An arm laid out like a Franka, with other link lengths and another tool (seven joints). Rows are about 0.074 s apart.
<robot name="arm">
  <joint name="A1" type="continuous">
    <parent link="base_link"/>
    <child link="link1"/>
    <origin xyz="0 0 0.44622"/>
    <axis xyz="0 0 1"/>
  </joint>
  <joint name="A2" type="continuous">
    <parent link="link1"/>
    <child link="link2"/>
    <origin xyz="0 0 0" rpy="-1.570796 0 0"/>
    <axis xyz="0 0 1"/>
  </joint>
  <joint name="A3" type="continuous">
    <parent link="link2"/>
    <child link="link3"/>
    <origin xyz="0 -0.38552 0" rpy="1.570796 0 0"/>
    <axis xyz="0 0 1"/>
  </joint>
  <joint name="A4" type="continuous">
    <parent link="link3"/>
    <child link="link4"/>
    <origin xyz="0.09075 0 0" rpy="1.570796 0 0"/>
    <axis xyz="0 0 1"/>
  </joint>
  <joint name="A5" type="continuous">
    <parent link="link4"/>
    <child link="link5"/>
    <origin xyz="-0.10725 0.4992 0" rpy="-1.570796 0 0"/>
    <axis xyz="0 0 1"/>
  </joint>
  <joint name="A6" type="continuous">
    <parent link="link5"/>
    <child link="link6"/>
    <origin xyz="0 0 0" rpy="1.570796 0 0"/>
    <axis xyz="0 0 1"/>
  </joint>
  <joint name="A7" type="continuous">
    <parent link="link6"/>
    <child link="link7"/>
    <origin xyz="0.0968 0 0" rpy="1.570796 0 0"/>
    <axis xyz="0 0 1"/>
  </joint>
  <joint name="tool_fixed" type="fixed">
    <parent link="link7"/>
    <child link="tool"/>
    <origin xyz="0.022 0.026 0.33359" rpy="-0.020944 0 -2.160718"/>
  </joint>
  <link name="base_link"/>
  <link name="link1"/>
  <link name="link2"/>
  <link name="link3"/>
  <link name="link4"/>
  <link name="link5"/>
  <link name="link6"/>
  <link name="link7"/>
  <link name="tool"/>
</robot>
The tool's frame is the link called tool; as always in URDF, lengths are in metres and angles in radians. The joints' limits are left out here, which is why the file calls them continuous.
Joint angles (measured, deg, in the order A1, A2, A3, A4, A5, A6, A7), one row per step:
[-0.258 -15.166 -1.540 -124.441 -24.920 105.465 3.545]
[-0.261 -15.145 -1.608 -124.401 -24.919 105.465 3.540]
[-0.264 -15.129 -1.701 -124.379 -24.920 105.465 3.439]
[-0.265 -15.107 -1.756 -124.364 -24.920 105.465 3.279]
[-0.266 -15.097 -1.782 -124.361 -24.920 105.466 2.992]
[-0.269 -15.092 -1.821 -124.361 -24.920 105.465 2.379]
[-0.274 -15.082 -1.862 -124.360 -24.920 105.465 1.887]
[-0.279 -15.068 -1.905 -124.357 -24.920 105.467 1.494]
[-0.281 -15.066 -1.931 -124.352 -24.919 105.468 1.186]
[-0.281 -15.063 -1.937 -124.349 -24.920 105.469 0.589]
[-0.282 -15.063 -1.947 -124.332 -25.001 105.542 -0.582]
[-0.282 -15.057 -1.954 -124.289 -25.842 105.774 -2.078]
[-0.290 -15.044 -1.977 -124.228 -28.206 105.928 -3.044]
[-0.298 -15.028 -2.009 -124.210 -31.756 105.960 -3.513]
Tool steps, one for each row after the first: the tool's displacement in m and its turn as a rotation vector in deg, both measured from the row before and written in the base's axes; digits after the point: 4 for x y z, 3 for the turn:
[0.0001 -0.0007 0.0002 0.018 -0.017 -0.065]
[-0.0001 -0.0010 0.0000 0.028 0.034 0.000]
[0.0000 -0.0005 -0.0001 0.022 0.071 0.092]
[0.0001 -0.0002 -0.0001 0.021 0.120 0.237]
[0.0001 -0.0002 -0.0002 0.041 0.249 0.521]
[0.0001 -0.0003 -0.0002 0.036 0.204 0.406]
[0.0001 -0.0003 -0.0002 0.032 0.165 0.314]
[0.0001 -0.0002 0.0000 0.024 0.118 0.255]
[0.0003 0.0002 -0.0001 0.032 0.236 0.542]
[0.0010 0.0001 0.0002 -0.007 0.384 1.118]
[0.0028 -0.0029 0.0024 -0.697 0.383 1.729]
[0.0033 -0.0100 0.0064 -2.170 0.305 1.684]
[0.0031 -0.0151 0.0095 -3.323 0.310 1.556]

